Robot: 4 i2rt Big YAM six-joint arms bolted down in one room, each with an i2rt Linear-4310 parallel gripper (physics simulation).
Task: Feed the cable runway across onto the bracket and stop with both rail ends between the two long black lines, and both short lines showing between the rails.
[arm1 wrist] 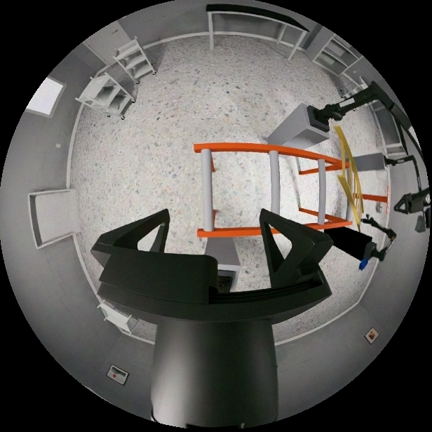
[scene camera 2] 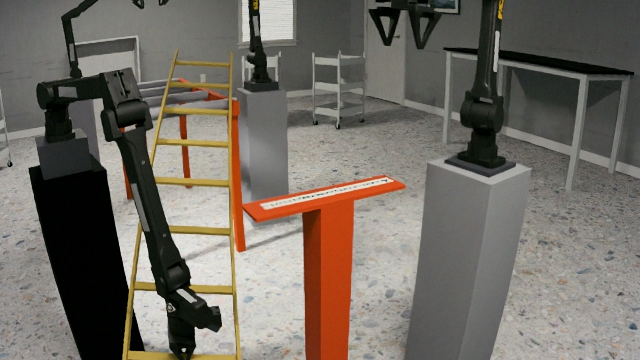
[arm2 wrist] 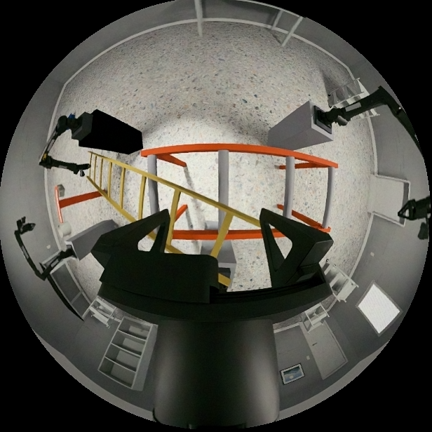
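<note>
The yellow cable runway (arm1 wrist: 341, 137) (arm2 wrist: 174, 210) (scene camera 2: 192, 230) crosses the orange stand with grey rollers (arm1 wrist: 240, 147) (arm2 wrist: 220, 147) (scene camera 2: 240, 200) at a slant in the arm2 wrist view. The orange bracket (arm1 wrist: 372, 198) (arm2 wrist: 80, 199) (scene camera 2: 336, 280) stands apart from it, to its right in the scene view. The bracket's marks are too small to tell. Arm1's gripper (arm1 wrist: 215, 212) is open beside the roller stand. Arm2's gripper (arm2 wrist: 215, 212) is open over the runway's near part. In the scene view, the front-left gripper (scene camera 2: 182, 350) is by a runway rung; its grip is unclear. The upper-right gripper (scene camera 2: 405, 30) is open.
A black pedestal (arm1 wrist: 350, 242) (arm2 wrist: 112, 131) (scene camera 2: 80, 260) carries the front-left arm. Grey pedestals (arm1 wrist: 295, 127) (arm2 wrist: 297, 125) (scene camera 2: 450, 250) carry other arms. A black-topped table (scene camera 2: 540, 61) and a white cart (scene camera 2: 339, 85) stand toward the walls.
</note>
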